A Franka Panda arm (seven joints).
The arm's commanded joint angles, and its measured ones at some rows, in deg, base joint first. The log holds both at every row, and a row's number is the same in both.
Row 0, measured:
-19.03, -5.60, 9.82, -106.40, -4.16, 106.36, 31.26
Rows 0 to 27, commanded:
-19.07, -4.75, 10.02, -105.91, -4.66, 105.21, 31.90
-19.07, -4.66, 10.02, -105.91, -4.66, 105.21, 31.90
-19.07, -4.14, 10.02, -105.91, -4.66, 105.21, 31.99
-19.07, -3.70, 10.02, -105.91, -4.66, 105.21, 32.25
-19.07, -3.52, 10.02, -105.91, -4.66, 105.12, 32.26
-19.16, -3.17, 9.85, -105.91, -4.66, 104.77, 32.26
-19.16, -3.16, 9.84, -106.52, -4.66, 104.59, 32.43
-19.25, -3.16, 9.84, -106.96, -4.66, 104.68, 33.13
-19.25, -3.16, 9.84, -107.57, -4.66, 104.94, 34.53
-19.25, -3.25, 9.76, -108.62, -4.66, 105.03, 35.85
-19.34, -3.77, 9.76, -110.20, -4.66, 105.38, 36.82
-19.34, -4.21, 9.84, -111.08, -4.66, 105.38, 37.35
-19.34, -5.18, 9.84, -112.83, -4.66, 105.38, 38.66
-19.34, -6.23, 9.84, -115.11, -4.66, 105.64, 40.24
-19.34, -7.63, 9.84, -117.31, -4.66, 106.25, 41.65
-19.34, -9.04, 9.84, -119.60, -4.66, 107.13, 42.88
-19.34, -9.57, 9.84, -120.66, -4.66, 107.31, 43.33
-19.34, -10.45, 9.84, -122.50, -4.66, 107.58, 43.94
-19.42, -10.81, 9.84, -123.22, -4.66, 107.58, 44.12
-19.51, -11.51, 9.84, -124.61, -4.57, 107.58, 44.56
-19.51, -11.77, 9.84, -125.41, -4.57, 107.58, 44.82
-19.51, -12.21, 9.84, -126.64, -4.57, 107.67, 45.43
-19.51, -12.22, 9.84, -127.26, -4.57, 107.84, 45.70
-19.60, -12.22, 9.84, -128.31, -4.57, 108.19, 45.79
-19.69, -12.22, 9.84, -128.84, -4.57, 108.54, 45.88
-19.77, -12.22, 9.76, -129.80, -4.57, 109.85, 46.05
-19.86, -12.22, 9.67, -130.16, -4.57, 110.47, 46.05
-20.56, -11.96, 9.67, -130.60, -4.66, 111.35, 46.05
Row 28, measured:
-19.25, -10.89, 9.50, -127.43, -4.16, 107.87, 44.88
